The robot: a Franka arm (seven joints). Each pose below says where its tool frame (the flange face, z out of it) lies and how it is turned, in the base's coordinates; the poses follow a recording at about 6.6 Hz.
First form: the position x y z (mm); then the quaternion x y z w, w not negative.
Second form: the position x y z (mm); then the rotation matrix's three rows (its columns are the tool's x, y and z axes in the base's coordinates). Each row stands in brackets. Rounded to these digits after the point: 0 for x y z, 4 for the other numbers.
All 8 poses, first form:
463 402 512 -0.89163 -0.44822 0.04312 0.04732
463 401 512 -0.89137 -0.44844 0.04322 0.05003
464 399 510 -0.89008 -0.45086 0.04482 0.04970
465 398 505 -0.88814 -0.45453 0.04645 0.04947
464 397 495 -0.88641 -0.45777 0.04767 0.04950
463 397 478 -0.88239 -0.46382 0.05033 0.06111
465 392 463 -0.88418 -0.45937 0.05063 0.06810
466 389 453 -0.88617 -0.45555 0.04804 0.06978
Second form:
[463 402 512], [[0.5945 0.7952 -0.1193], [0.8034 -0.5937 0.0457], [-0.0345 -0.1230 -0.9918]]
[463 401 512], [[0.5941 0.7951 -0.1219], [0.8038 -0.5928 0.0504], [-0.0322 -0.1280 -0.9913]]
[464 399 510], [[0.5894 0.7982 -0.1246], [0.8071 -0.5885 0.0481], [-0.0350 -0.1289 -0.9910]]
[465 398 505], [[0.5825 0.8028 -0.1275], [0.8120 -0.5819 0.0456], [-0.0375 -0.1301 -0.9908]]
[464 397 495], [[0.5763 0.8068 -0.1298], [0.8163 -0.5760 0.0441], [-0.0392 -0.1314 -0.9906]]
[463 397 478], [[0.5647 0.8124 -0.1455], [0.8247 -0.5623 0.0612], [-0.0321 -0.1545 -0.9875]]
[465 392 463], [[0.5728 0.8054 -0.1521], [0.8192 -0.5687 0.0739], [-0.0270 -0.1669 -0.9856]]
[466 389 453], [[0.5803 0.8007 -0.1487], [0.8141 -0.5752 0.0799], [-0.0216 -0.1674 -0.9856]]

